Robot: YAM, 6 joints.
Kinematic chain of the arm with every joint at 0, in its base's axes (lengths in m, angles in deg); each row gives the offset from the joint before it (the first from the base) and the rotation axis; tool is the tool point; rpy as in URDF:
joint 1: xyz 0 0 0.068 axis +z
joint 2: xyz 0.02 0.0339 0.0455 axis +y
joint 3: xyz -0.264 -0.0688 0 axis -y
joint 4: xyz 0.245 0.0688 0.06 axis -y
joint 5: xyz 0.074 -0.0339 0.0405 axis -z
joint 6: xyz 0.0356 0 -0.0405 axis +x
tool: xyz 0 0 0 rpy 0 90 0
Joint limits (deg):
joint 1: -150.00..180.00
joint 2: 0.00..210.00
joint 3: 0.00..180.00
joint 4: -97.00..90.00
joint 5: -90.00..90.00
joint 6: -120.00..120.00
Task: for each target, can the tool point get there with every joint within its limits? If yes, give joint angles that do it. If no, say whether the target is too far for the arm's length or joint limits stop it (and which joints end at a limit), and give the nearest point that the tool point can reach.
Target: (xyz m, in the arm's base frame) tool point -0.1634 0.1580 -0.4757
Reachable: no: joint limits stop it (at a limit: joint 2) | nearest point -0.1666 0.1611 -0.3799 | short by 0.096 m
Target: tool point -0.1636 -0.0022 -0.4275
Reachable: no: joint limits stop it (at a limit: joint 1, joint 2) | nearest point -0.1750 -0.0009 -0.3728 | short by 0.056 m
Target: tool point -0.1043 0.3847 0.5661
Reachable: yes | joints 110.05 128.26 154.81 48.87 72.32 -101.21
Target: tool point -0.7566 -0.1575 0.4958
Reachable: no: too far | nearest point -0.5703 -0.0196 0.3991 | short by 0.251 m
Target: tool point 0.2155 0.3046 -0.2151
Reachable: yes | joints 59.46 181.49 101.47 -18.54 59.91 84.76
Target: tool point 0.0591 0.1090 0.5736
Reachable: yes | joints -104.95 29.83 97.74 -11.15 -54.46 -3.40
